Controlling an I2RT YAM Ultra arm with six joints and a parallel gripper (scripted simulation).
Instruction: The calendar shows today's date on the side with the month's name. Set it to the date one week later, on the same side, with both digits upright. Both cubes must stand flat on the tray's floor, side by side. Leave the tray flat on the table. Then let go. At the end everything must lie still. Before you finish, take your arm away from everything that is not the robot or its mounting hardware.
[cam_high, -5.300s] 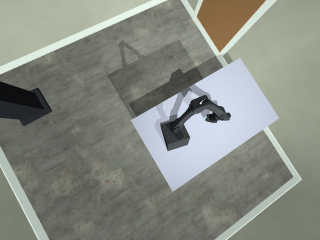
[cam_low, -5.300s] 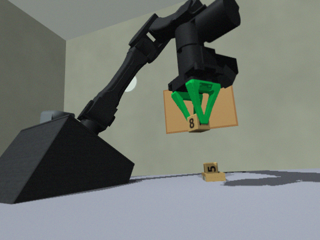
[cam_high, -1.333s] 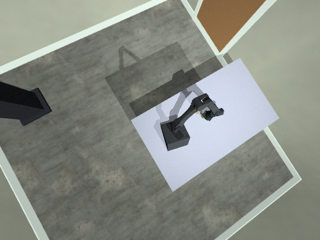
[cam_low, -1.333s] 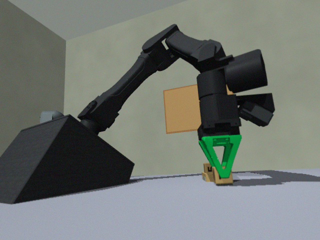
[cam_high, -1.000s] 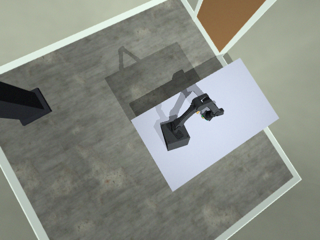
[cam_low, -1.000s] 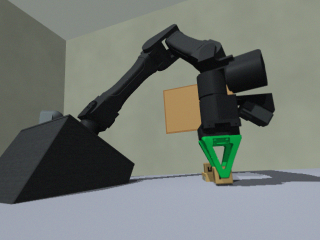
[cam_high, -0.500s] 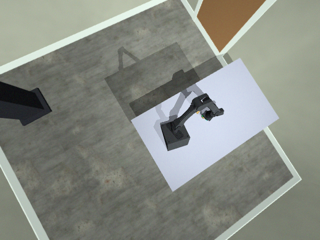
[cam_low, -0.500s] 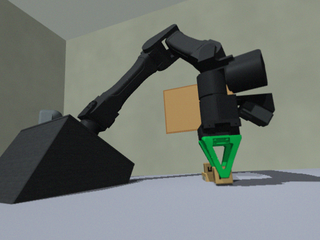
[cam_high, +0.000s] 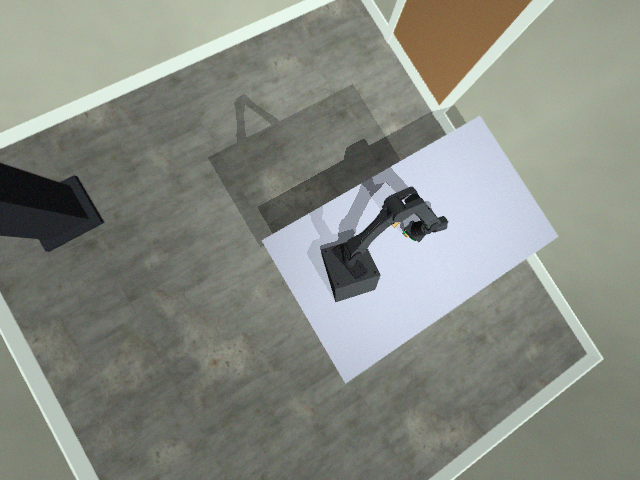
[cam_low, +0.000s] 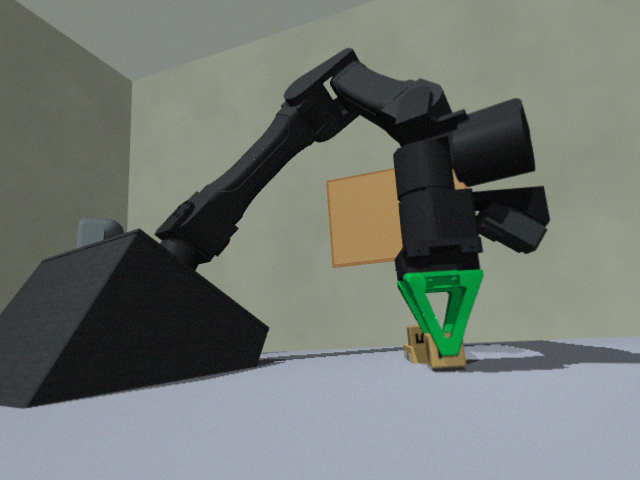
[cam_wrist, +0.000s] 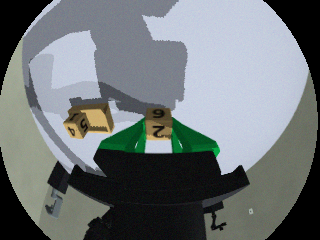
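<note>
My gripper is now right at the wooden cube. Round my hand: wooden tray 100 mm to the left, 30 mm behind, 10 mm below.
</note>
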